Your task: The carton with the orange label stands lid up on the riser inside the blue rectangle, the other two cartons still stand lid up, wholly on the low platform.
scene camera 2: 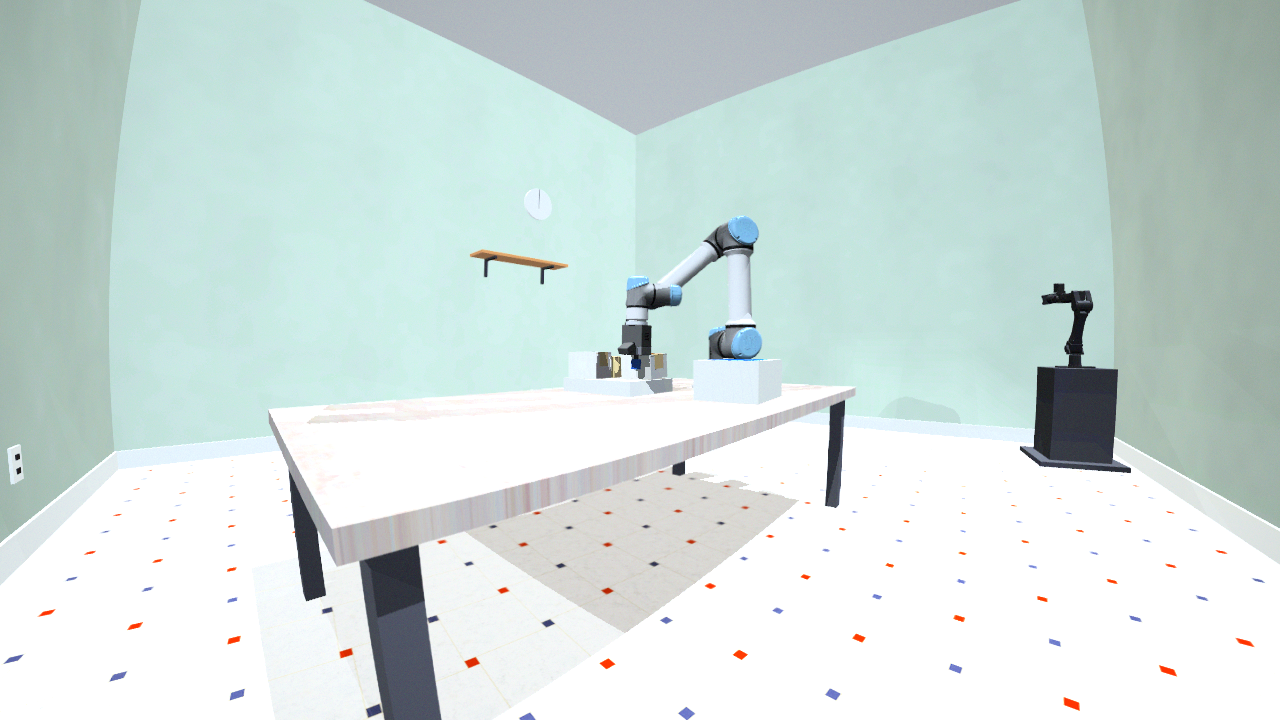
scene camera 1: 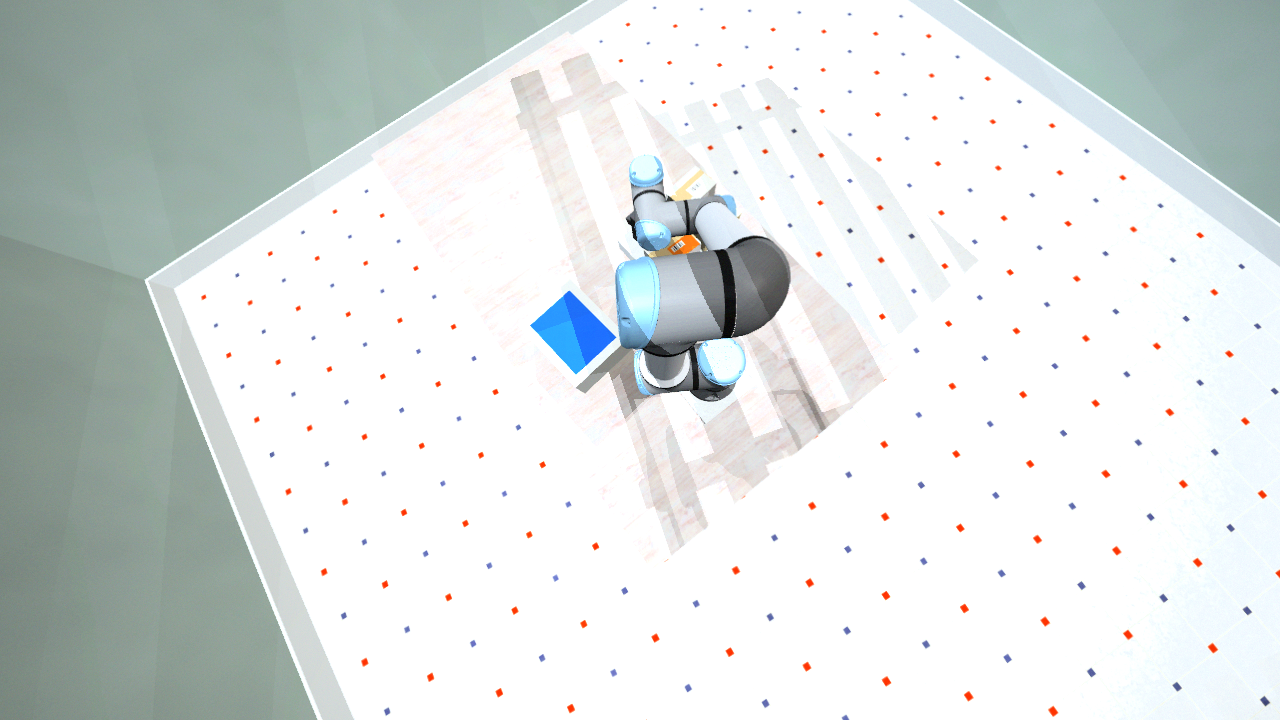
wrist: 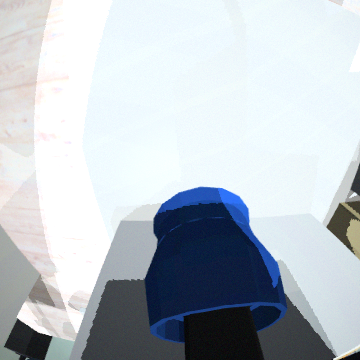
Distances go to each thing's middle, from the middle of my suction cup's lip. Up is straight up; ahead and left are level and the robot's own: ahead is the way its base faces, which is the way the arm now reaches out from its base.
My suction cup is now 70 mm past the carton with the orange label (scene camera 2: 654,366) and 20 mm to the left of it. Also, from my suction cup: riser with the blue rectangle (scene camera 1: 583,343) (50 mm behind, 360 mm to the left, 40 mm below); then low white platform (wrist: 255,104) (30 mm behind, 100 mm to the right, 70 mm below).
